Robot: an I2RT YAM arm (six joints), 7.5 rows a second.
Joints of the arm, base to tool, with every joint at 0 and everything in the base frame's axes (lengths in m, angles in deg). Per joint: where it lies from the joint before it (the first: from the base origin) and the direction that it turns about. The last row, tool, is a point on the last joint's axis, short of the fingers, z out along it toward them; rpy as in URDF.
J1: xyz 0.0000 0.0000 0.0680 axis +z
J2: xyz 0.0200 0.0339 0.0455 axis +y
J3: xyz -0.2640 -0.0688 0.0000 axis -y
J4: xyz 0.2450 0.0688 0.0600 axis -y
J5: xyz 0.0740 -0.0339 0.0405 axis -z
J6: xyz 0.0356 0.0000 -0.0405 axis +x
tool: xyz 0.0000 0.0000 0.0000 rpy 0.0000 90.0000 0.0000
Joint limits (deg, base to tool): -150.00..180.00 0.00..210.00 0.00..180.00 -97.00..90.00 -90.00..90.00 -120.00..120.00
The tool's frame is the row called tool.
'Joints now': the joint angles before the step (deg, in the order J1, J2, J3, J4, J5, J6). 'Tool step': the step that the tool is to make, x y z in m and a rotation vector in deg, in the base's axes. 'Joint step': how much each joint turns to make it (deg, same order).
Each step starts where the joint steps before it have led.
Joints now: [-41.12, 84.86, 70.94, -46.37, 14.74, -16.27]
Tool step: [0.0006, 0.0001, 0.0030, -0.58, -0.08, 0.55]
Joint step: [0.10, -0.13, 0.43, 0.03, 0.11, -0.60]
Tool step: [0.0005, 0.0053, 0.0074, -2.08, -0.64, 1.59]
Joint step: [0.90, -1.43, -0.09, 0.83, 0.63, -1.24]
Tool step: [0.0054, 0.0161, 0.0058, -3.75, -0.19, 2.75]
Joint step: [3.40, -2.27, -1.38, 1.91, 2.70, -1.08]
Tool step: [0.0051, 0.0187, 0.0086, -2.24, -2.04, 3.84]
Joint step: [3.66, -2.53, -0.92, 1.53, 0.43, -0.57]
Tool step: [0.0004, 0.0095, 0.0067, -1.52, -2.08, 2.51]
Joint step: [1.62, -1.95, -0.74, 1.63, -0.44, -0.84]
